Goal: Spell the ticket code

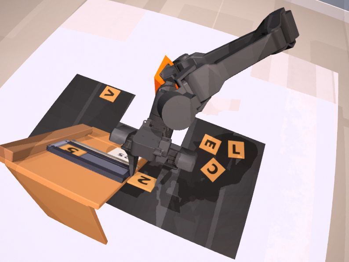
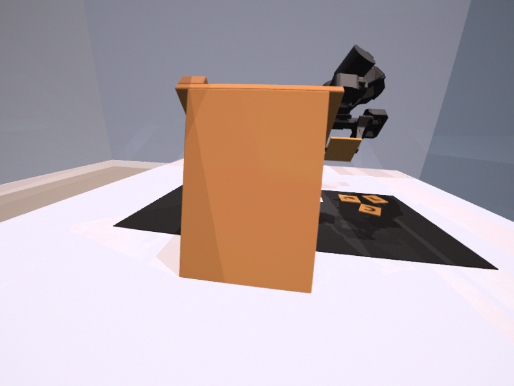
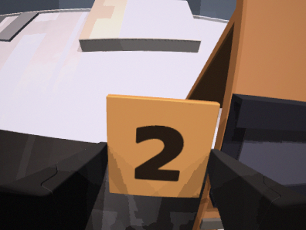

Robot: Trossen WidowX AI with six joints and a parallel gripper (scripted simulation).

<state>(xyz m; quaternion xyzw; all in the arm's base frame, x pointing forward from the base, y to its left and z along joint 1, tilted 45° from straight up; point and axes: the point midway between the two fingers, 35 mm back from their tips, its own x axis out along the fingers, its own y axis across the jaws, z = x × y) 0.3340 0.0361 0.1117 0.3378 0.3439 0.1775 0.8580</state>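
The tile marked 5 is 10 mm ahead of my gripper tip and 190 mm to the right of it. The rest, counted from my gripper tip: black mat: 150 mm behind, 100 mm to the right, 180 mm below; tile marked 2: right at my gripper tip; white ticket: 50 mm behind, 100 mm to the right, 80 mm below.
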